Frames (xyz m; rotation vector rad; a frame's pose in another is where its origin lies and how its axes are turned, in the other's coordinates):
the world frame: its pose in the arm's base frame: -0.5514 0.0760 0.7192 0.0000 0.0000 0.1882
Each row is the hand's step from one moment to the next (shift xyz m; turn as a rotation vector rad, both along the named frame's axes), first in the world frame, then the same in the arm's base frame.
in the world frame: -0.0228 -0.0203 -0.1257 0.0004 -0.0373 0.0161
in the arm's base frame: -0.0186 -0.0242 -0.1257 0.0074 -0.0366 0.0161
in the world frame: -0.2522 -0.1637 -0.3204 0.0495 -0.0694 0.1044
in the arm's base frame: -0.2171 -0.2080 -0.3204 0.0616 -0.0589 0.1044
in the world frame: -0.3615 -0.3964 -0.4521 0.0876 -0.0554 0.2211
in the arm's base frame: -0.2810 -0.4570 -0.4521 0.0964 -0.0380 0.2211
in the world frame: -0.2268 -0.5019 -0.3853 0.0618 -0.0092 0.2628
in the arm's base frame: -0.1289 -0.5355 -0.3853 0.0624 0.0025 0.2628
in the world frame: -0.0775 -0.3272 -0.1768 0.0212 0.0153 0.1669
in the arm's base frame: -0.0149 -0.3359 -0.1768 0.0180 0.0190 0.1669
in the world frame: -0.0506 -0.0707 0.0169 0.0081 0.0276 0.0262
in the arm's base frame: -0.0365 -0.0789 0.0169 0.0028 0.0286 0.0262
